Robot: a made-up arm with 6 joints.
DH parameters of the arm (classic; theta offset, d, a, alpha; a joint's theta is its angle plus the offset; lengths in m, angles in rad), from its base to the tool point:
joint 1: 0 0.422 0 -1.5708
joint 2: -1.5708 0 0.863 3.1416
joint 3: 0 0 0 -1.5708
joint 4: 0 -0.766 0 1.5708
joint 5: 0 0.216 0 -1.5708
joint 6: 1.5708 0 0 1.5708
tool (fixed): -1.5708 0 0 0
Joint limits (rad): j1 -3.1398..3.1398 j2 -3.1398..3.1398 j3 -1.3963..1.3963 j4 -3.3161..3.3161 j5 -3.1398..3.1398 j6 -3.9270..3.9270
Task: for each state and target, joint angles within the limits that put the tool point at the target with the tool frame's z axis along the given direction. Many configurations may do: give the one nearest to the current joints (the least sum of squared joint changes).
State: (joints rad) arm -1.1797 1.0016 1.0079 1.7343 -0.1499 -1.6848
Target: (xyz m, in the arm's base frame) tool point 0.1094 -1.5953 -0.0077 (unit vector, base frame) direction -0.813 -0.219 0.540
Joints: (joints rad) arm -1.4642 1.7878 1.2111 1.2850 -0.2763 -2.3126
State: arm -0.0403 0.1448 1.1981 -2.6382 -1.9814 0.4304
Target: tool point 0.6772 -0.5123 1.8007 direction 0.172 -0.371 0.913
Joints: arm -0.8722 0.3657 1.3355 -2.6372 -1.6883 0.1867
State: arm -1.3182 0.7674 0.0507 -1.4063 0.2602 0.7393
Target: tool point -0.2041 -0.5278 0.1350 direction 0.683 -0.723 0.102
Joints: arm -1.6001 1.0073 -0.6831 -0.5096 0.6280 1.2502
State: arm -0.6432 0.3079 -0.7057 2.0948 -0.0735 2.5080
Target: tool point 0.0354 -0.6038 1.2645 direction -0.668 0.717 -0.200
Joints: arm -1.5857 -0.2237 -0.4917 1.7777 -0.8206 2.6049
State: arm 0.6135 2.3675 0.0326 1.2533 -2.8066 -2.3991
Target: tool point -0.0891 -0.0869 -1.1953 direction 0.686 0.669 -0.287
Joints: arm 0.3608 3.0118 0.8851 1.3380 -2.7799 -2.2401
